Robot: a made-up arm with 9 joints. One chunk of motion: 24 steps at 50 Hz.
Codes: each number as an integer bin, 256 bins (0 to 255) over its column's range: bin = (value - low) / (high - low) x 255, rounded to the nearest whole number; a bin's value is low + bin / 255 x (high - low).
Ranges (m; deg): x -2.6..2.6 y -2.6..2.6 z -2.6..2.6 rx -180..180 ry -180..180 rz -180..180
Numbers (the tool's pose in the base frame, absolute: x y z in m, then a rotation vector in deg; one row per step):
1: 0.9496 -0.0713 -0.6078 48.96 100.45 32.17
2: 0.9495 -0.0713 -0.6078 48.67 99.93 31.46
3: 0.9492 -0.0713 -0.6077 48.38 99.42 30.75
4: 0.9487 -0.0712 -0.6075 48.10 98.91 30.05
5: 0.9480 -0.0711 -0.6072 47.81 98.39 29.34
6: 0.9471 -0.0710 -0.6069 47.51 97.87 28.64
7: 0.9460 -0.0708 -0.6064 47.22 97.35 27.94
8: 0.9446 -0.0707 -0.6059 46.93 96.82 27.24
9: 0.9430 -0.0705 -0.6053 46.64 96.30 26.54
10: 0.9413 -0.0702 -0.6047 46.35 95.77 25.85
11: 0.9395 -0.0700 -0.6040 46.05 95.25 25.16
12: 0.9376 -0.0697 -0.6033 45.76 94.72 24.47
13: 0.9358 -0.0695 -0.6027 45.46 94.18 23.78
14: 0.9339 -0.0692 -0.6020 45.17 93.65 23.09
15: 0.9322 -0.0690 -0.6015 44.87 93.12 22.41
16: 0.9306 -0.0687 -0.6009 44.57 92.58 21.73
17: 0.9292 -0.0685 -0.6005 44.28 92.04 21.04
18: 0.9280 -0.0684 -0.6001 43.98 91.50 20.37
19: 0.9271 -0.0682 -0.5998 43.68 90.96 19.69
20: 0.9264 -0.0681 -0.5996 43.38 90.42 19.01
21: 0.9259 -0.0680 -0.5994 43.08 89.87 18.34
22: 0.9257 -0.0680 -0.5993 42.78 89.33 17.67
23: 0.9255 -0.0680 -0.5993 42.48 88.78 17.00
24: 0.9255 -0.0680 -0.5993 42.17 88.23 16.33
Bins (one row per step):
1: 174 124 98 162 199 150
2: 174 124 98 162 198 150
3: 174 124 98 162 198 149
4: 174 124 98 162 198 149
5: 174 124 98 161 197 148
6: 174 124 98 161 197 148
7: 174 124 98 161 196 147
8: 174 124 98 161 196 147
9: 174 124 98 161 196 146
10: 174 124 98 160 195 146
11: 174 124 98 160 195 145
12: 173 124 98 160 195 145
13: 173 124 98 160 194 144
14: 173 124 98 159 194 144
15: 173 124 98 159 193 143
16: 173 124 98 159 193 143
17: 173 124 98 159 193 142
18: 173 124 98 159 192 142
19: 173 124 98 158 192 141
20: 173 124 98 158 192 141
21: 173 124 98 158 191 140
22: 173 124 98 158 191 140
23: 173 124 98 158 190 140
24: 173 124 98 157 190 139

